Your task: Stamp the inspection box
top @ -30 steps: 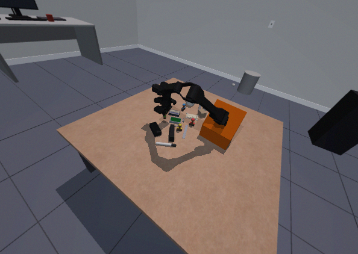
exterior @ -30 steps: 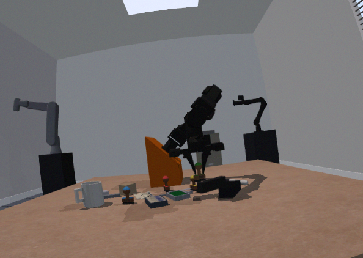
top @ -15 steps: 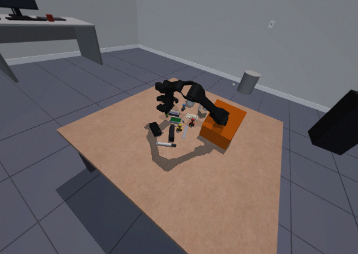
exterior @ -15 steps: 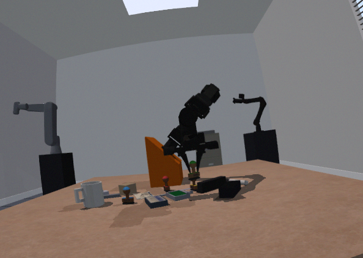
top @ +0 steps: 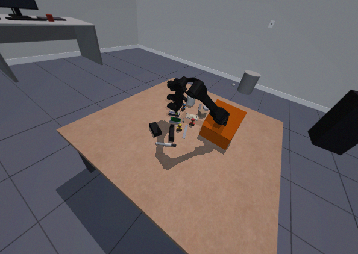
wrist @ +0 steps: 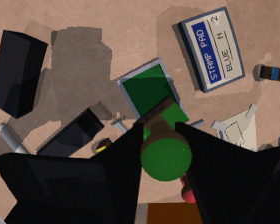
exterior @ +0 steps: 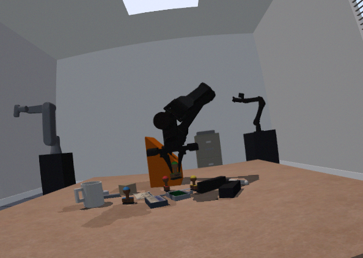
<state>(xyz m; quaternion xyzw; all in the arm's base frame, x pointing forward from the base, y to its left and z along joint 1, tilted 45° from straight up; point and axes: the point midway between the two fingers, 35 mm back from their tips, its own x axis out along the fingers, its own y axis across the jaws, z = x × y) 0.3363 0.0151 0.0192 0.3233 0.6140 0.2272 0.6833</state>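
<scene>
The green ink pad lies 90 mm below my gripper tip. Also, from my gripper tip: red-knobbed stamp (130 mm behind, 70 mm below, 40 mm to the right); yellow-knobbed stamp (80 mm behind, 70 mm to the left, 70 mm below); green-knobbed stamp (right at my gripper tip).
</scene>
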